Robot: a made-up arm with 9 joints.
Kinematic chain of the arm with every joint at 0, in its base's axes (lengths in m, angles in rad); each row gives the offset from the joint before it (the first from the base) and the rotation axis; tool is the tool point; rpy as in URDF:
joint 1: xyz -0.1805 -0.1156 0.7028 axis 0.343 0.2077 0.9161
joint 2: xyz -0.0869 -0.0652 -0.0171 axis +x
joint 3: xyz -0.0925 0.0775 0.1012 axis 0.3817 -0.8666 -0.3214
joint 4: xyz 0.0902 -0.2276 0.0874 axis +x
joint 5: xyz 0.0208 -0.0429 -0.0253 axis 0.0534 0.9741 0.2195
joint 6: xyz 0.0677 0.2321 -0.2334 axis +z
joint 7: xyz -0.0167 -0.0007 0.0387 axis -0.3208 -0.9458 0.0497
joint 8: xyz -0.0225 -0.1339 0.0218 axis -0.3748 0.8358 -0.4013
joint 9: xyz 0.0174 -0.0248 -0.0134 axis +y
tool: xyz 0.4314 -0.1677 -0.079 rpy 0 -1.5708 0
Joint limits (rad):
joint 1: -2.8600..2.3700
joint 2: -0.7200..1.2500
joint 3: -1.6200..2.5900
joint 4: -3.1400..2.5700
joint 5: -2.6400..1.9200
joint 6: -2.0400..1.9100
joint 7: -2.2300..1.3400
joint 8: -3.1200..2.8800
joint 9: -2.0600..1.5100
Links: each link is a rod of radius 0.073 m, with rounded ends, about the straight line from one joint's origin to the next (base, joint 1, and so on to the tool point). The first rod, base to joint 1, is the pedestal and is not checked.
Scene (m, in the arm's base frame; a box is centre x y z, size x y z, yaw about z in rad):
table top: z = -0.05
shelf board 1: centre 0.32 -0.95 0.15 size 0.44 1.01 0.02 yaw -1
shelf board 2: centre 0.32 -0.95 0.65 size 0.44 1.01 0.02 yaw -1
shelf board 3: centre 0.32 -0.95 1.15 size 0.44 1.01 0.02 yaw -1
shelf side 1: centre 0.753 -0.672 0.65 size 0.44 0.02 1.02 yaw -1
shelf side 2: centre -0.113 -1.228 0.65 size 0.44 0.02 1.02 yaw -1
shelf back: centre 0.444 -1.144 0.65 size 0.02 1.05 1.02 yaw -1
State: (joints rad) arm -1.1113 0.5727 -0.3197 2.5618 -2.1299 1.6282 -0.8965 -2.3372 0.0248
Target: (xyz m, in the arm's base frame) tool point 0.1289 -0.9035 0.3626
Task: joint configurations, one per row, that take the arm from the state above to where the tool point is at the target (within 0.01 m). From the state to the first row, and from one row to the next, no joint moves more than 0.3 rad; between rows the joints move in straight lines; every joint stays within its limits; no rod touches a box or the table.
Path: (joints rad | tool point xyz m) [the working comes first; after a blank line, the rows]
Joints at the target: -0.3129 0.8611 -0.5565 2.3819 -1.8699 1.8791 -1.3729 -2.0277 0.1217
Straight joint move there: touches shelf side 2.

1: -0.9545 0.8289 -0.4774 2.5659 -2.0321 1.6088 -1.0336 -2.4053 0.1881 | -0.7024 -0.7252 0.3964
2: -0.7977 1.0850 -0.6350 2.5700 -1.9343 1.5893 -1.1707 -2.4733 0.3514 | -0.3884 -0.7896 0.2391
3: -0.5553 0.9731 -0.5958 2.4759 -1.9021 1.7342 -1.2718 -2.2505 0.2366 | -0.1505 -0.9045 0.2981
4: -0.3129 0.8611 -0.5565 2.3819 -1.8699 1.8791 -1.3729 -2.0277 0.1217 | 0.1289 -0.9035 0.3626

